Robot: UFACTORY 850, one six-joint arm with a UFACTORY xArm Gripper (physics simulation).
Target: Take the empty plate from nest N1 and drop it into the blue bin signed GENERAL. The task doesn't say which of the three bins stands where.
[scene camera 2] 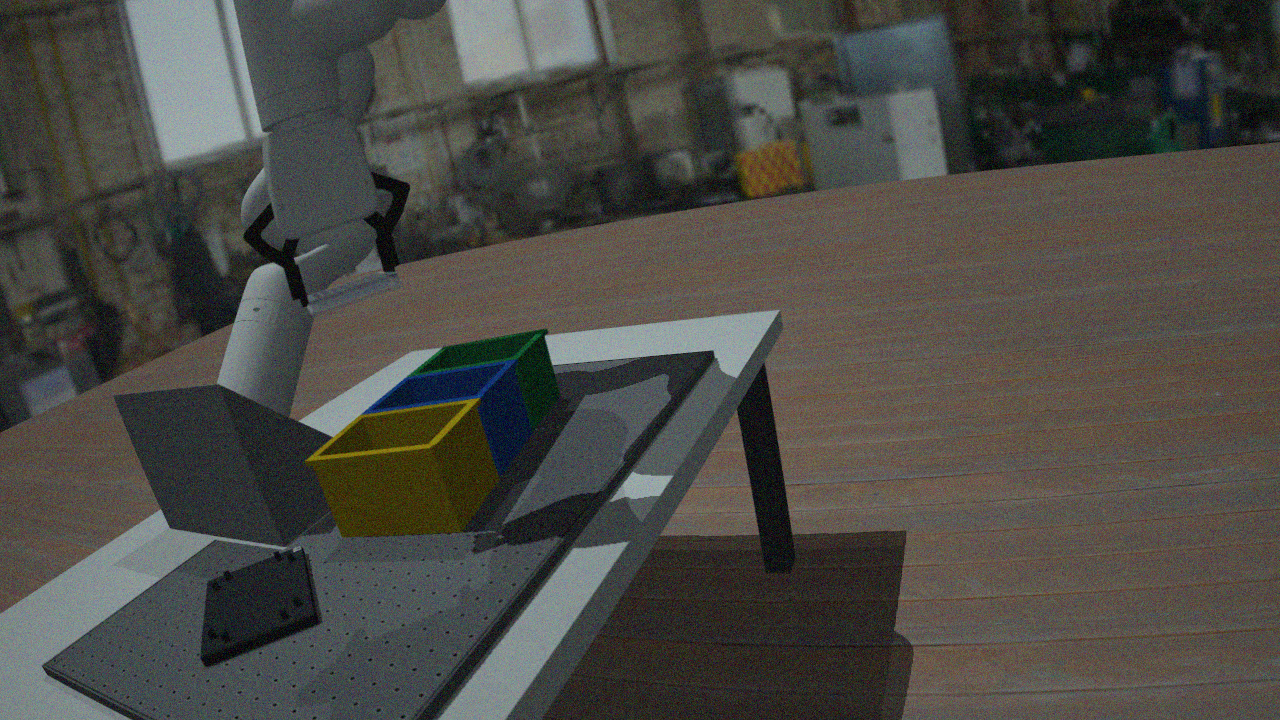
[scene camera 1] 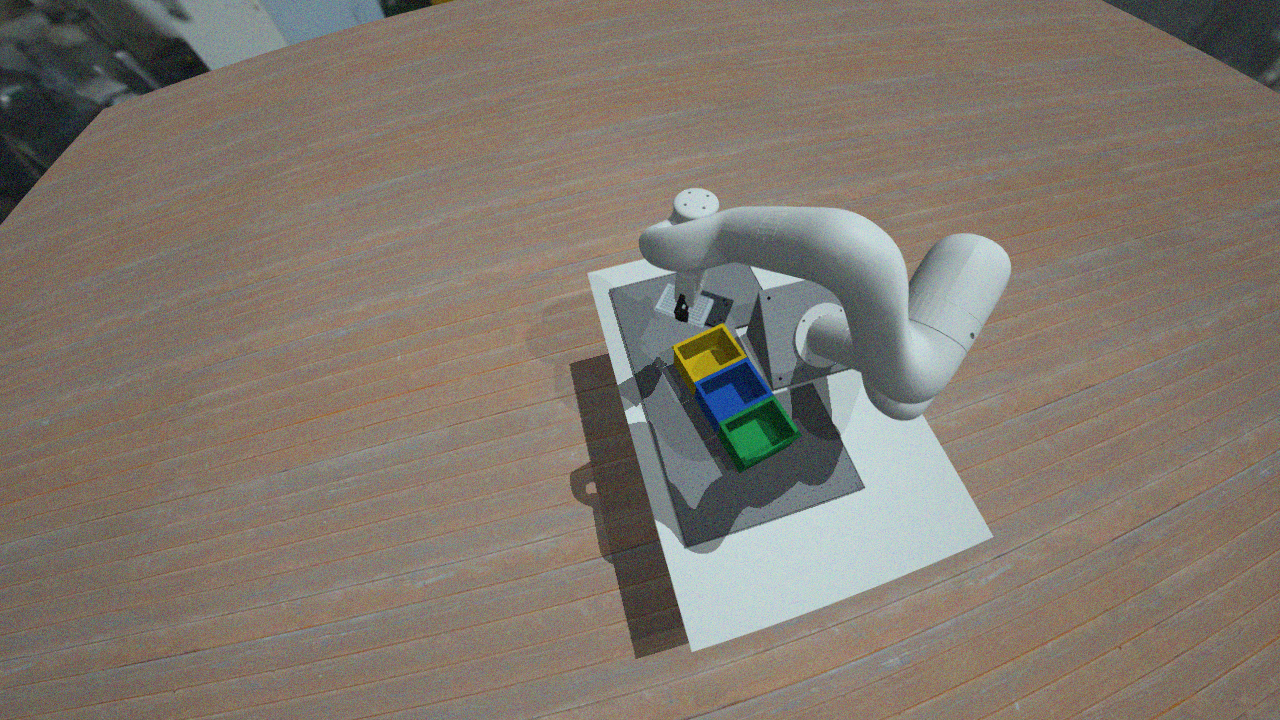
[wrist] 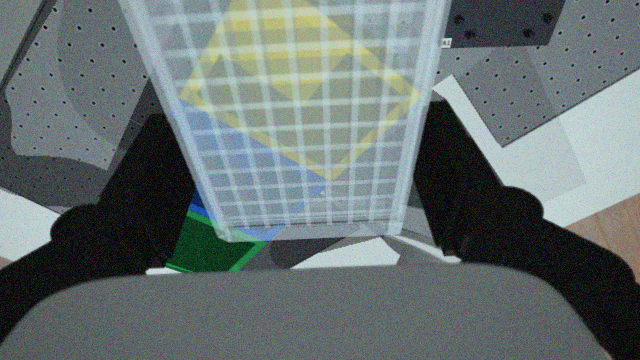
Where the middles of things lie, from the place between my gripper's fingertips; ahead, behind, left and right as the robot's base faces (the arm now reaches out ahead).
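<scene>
The gridded plate (scene camera 2: pixel 340 296) has my hand 1 cm short of it and 1 cm to the left of it.
</scene>
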